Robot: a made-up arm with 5 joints.
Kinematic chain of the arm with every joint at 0, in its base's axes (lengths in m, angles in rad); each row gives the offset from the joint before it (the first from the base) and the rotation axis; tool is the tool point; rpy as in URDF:
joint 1: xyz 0.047 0 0.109 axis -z
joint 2: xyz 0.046 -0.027 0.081 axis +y
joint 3: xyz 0.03 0 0.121 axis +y
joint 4: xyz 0.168 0 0.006 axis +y
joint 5: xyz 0.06 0.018 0 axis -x
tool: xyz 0 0 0 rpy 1.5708 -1.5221 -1.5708
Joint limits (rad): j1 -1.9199..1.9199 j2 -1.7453..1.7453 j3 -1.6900..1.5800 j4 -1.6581..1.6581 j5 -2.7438..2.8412
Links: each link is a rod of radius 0.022 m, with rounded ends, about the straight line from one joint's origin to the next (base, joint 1, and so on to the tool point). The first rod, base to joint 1, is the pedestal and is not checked.
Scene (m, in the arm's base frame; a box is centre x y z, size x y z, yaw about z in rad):
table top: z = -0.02
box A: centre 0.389 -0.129 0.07 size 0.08 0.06 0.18 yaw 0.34
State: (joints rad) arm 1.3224 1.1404 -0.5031 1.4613 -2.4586
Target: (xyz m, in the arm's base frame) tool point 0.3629 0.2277 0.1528
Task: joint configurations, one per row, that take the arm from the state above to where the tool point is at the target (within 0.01 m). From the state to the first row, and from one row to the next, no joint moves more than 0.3 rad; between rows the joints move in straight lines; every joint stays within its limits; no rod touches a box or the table.
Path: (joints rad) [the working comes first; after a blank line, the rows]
Joints at the target: -0.6477 1.7110 -1.6900 -0.1370 -2.4586
Straight joint move there: touches box A.

1: 1.0656 1.0749 -0.7998 1.1935 -2.1768
2: 0.8088 1.0094 -1.0966 0.9256 -1.8950
3: 0.5520 0.9439 -1.3933 0.6578 -1.6131
4: 0.2952 0.8784 -1.6900 0.3899 -1.3313
5: 0.0595 1.0866 -1.6900 0.2582 -1.6131
6: -0.1762 1.2947 -1.6900 0.1265 -1.8950
7: -0.4119 1.5029 -1.6900 -0.0053 -2.1768
8: -0.6477 1.7110 -1.6900 -0.1370 -2.4586

